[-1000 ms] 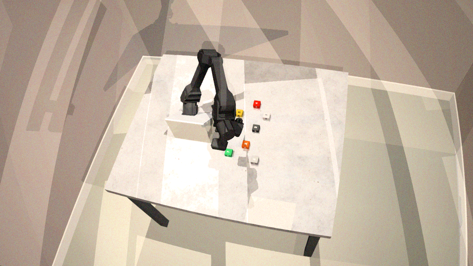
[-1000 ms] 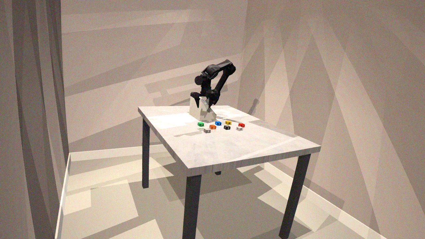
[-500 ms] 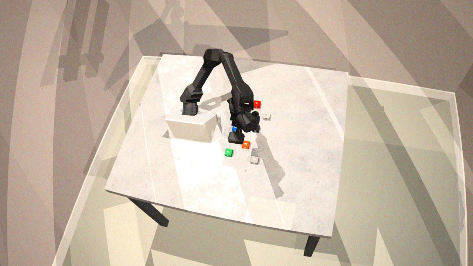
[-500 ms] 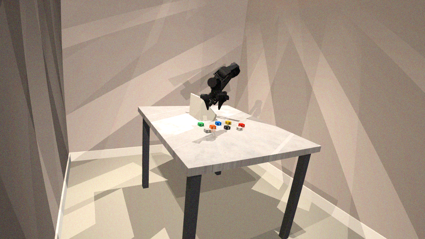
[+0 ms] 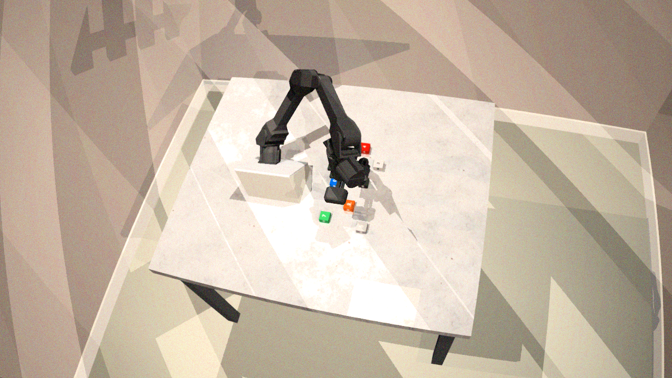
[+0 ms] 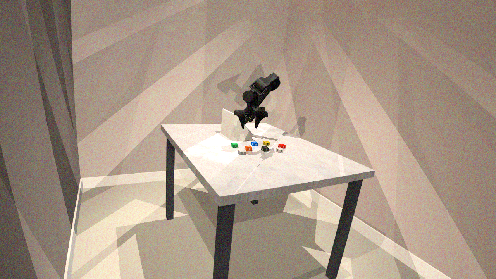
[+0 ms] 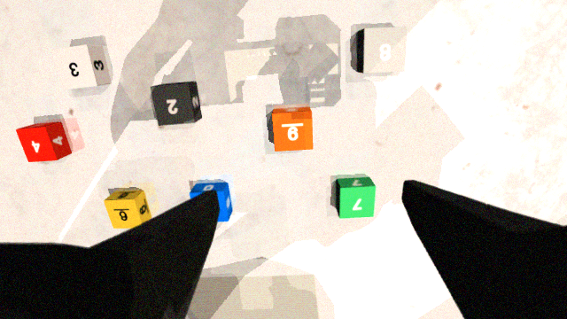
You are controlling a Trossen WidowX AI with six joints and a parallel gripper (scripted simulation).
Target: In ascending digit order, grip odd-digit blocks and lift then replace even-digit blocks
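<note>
The blue 0 block lies 6 cm behind my gripper tip, 9 cm to the left of it and 12 cm below it. The rest, counted from my gripper tip: grey 8 block 5 cm ahead, 7 cm to the right, 12 cm below; then orange block 1 cm to the left, 12 cm below; then green 7 block 7 cm behind, 4 cm to the right, 12 cm below.
</note>
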